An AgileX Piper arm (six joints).
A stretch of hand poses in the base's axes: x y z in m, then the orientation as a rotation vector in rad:
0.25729, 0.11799, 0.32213, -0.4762, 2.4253, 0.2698
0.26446, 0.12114, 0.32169, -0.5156, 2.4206, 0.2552
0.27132, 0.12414, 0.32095, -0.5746, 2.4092, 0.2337
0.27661, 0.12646, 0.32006, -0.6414, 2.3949, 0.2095
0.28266, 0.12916, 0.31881, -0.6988, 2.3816, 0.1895
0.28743, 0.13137, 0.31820, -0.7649, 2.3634, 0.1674
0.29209, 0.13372, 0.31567, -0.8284, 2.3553, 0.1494
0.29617, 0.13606, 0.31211, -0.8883, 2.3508, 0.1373
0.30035, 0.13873, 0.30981, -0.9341, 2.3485, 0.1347
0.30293, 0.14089, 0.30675, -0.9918, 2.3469, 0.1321
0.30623, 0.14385, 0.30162, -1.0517, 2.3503, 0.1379
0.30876, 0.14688, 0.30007, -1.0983, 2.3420, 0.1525
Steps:
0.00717, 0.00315, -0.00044, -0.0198, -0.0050, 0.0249
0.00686, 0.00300, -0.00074, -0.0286, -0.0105, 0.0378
0.00529, 0.00232, -0.00089, -0.0323, -0.0118, 0.0431
0.00605, 0.00270, -0.00125, -0.0273, -0.0097, 0.0375
0.00477, 0.00221, -0.00061, -0.0305, -0.0122, 0.0439
0.00466, 0.00235, -0.00253, -0.0300, -0.0008, 0.0413
0.00408, 0.00234, -0.00356, -0.0262, 0.0047, 0.0394
0.00418, 0.00267, -0.00230, -0.0161, 0.0072, 0.0313
0.00258, 0.00216, -0.00306, -0.0205, 0.0113, 0.0390
0.00330, 0.00296, -0.00513, -0.0176, 0.0198, 0.0407
0.00253, 0.00303, -0.00155, -0.0039, 0.0099, 0.0363

